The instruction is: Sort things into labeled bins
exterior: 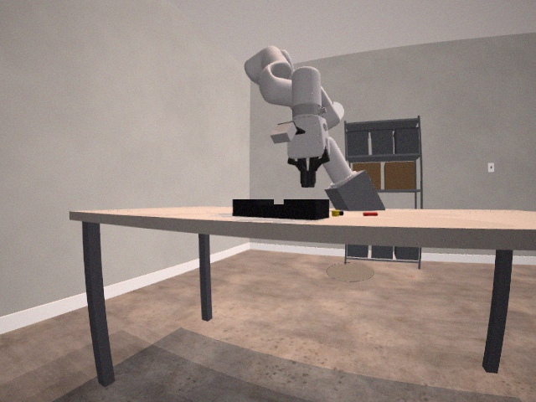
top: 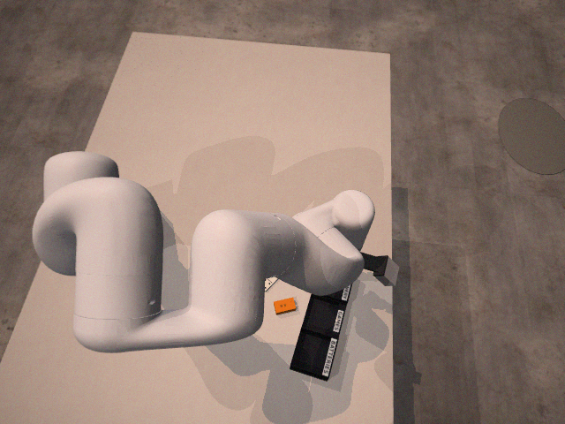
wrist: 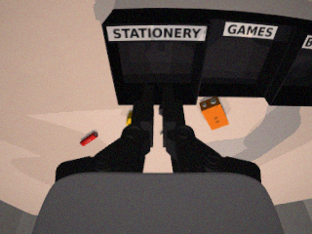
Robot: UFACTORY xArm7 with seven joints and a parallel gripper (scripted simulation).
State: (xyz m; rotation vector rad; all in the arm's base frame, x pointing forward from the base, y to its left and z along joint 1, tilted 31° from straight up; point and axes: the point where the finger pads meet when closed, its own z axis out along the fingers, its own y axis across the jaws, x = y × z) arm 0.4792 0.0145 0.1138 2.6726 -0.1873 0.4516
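My hand is 90 mm past the orange battery, 60 mm to the left of it and 90 mm above it. The rest, counted from my hand: black screw: 130 mm behind, 70 mm to the left, 90 mm below; then yellow die: 90 mm behind, 60 mm to the left, 90 mm below; then black nut: 80 mm behind, 10 mm to the left, 90 mm below.
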